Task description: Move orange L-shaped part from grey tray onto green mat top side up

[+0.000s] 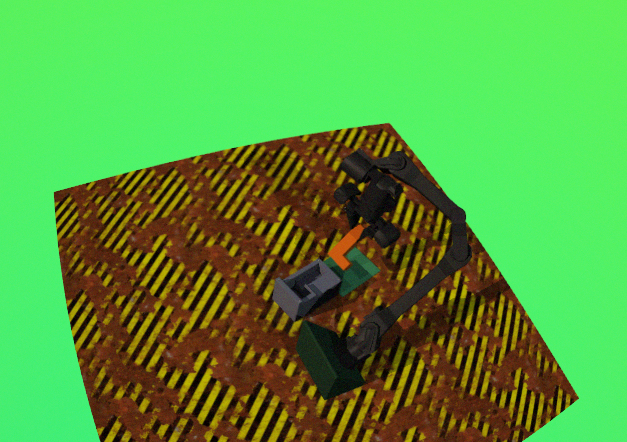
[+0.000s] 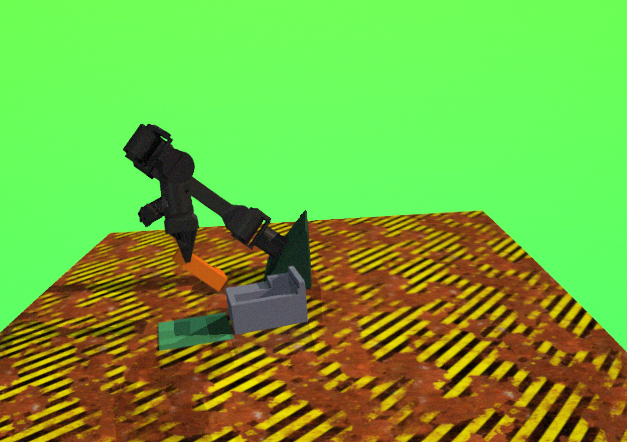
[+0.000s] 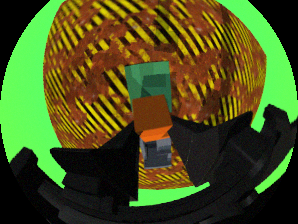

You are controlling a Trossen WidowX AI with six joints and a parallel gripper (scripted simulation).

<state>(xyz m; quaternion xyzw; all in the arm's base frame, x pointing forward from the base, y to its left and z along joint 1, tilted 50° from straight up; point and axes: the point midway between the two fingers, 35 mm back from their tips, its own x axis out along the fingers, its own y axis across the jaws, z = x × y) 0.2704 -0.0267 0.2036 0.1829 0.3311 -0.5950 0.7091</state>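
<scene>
Now: gripper tip 20 mm past the orange L-shaped part, 30 mm to the right of it and 30 mm above it. The rest, counted from my gripper tip: green mat (10 mm to the right, 170 mm below).
</scene>
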